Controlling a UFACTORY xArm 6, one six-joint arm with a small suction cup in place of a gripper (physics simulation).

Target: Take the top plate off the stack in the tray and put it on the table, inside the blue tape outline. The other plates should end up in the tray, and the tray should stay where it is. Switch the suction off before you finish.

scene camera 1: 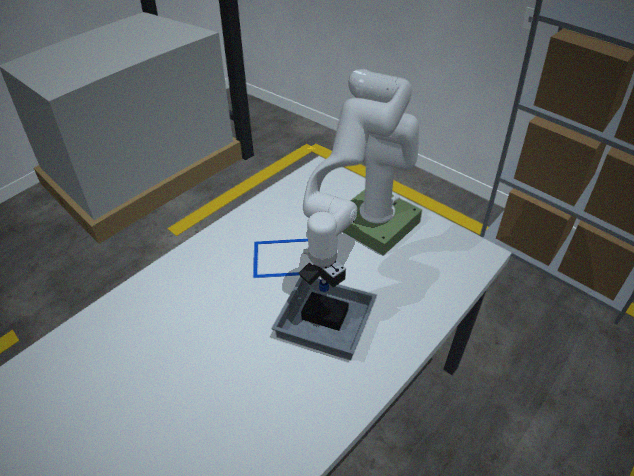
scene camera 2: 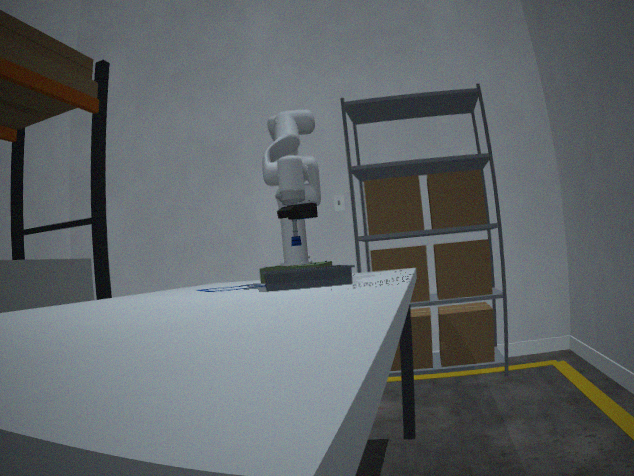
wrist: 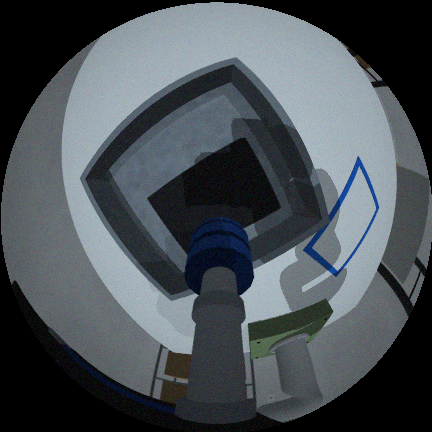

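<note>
A stack of black plates lies in the grey tray; the seams between the plates are too dark to tell. In scene camera 2 the tray wall hides the stack. My gripper, a blue suction cup, points down with no plate on it. It hangs above the tray, apart from the stack, towards the robot's side. The blue tape outline lies on the table beside the tray; the arm hides its right part in scene camera 1.
The green base block of the arm stands on the white table behind the tray. A shelf rack with cardboard boxes stands behind the table, and a large grey box stands off its left side.
</note>
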